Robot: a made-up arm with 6 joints.
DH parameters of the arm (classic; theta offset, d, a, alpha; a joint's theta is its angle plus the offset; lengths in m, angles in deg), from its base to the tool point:
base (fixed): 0 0.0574 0 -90
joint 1: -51.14 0 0.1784 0
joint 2: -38.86 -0.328 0.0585 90
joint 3: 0 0.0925 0.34 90
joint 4: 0 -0.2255 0.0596 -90
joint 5: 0 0.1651 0.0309 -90
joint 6: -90 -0.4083 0.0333 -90
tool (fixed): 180 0.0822 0 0
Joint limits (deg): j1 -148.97..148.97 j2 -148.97..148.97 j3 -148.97..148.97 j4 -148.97..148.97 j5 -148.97..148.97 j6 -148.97..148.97
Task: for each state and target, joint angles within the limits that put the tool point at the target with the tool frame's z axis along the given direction. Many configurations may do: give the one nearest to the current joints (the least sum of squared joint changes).
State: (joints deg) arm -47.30 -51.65 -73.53 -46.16 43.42 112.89
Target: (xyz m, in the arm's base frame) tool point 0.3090 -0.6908 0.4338 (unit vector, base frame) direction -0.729 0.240 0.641
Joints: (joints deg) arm -62.37 -58.15 -129.95 -39.03 15.16 72.69
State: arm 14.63 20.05 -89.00 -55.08 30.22 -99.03
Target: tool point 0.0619 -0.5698 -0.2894 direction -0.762 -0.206 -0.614
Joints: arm -18.77 1.53 -138.51 -52.80 10.03 -119.09
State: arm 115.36 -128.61 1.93 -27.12 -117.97 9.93
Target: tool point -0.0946 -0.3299 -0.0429 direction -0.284 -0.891 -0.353
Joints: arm 108.66 -107.99 -36.21 20.25 -70.95 -10.37
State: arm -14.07 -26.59 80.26 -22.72 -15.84 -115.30
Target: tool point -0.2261 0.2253 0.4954 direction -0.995 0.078 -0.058
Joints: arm -13.54 3.99 80.04 -19.88 20.54 -105.31
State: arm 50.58 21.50 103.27 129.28 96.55 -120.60
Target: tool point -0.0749 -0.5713 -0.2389 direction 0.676 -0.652 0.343
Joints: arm 38.35 -16.56 109.96 145.70 140.91 -119.73
